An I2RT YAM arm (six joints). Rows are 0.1 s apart.
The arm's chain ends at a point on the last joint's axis. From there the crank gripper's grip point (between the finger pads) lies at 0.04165 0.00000 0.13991 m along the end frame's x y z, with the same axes.
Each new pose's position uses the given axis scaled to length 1; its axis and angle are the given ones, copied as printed.
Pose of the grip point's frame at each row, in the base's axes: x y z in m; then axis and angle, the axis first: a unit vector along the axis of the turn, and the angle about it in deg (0 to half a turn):
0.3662 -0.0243 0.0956 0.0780 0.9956 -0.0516 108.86
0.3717 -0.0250 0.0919 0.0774 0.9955 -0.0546 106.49
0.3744 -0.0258 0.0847 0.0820 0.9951 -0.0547 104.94
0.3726 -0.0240 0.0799 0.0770 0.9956 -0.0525 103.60
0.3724 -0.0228 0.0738 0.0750 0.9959 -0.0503 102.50
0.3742 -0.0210 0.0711 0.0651 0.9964 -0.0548 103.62
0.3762 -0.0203 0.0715 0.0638 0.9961 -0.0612 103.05
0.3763 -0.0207 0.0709 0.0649 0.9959 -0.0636 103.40
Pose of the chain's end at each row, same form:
0.2483 -0.0067 0.1798 0.0780 0.9956 -0.0516 108.86
0.2504 -0.0068 0.1711 0.0774 0.9955 -0.0546 106.49
0.2511 -0.0072 0.1605 0.0820 0.9951 -0.0547 104.94
0.2474 -0.0063 0.1528 0.0770 0.9956 -0.0525 103.60
0.2457 -0.0058 0.1443 0.0750 0.9959 -0.0503 102.50
0.2489 -0.0038 0.1440 0.0651 0.9964 -0.0548 103.62
0.2503 -0.0019 0.1431 0.0638 0.9961 -0.0612 103.05
0.2509 -0.0017 0.1432 0.0649 0.9959 -0.0636 103.40

